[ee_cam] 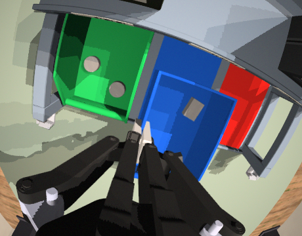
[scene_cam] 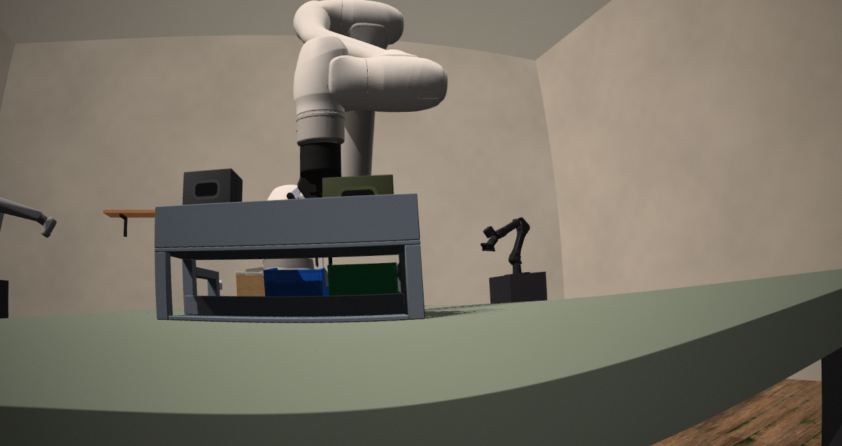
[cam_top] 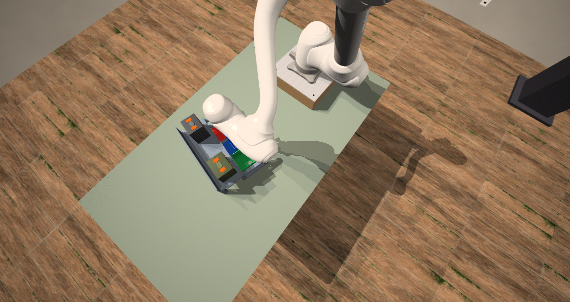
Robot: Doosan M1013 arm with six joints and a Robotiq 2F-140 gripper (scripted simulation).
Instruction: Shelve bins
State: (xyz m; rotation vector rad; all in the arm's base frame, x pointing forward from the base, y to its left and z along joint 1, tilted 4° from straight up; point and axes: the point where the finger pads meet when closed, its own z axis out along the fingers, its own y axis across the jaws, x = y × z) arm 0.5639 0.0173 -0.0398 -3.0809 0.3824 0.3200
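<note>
Now: the blue bin 5 cm to the right of my hand, 4 cm below it and 2 cm behind it. From my hand the other things lie so: black box 20 cm to the right, 12 cm ahead, 7 cm above; olive box 19 cm ahead, 6 cm above, 2 cm to the left; green bin 9 cm ahead, 5 cm to the left, 5 cm below.
</note>
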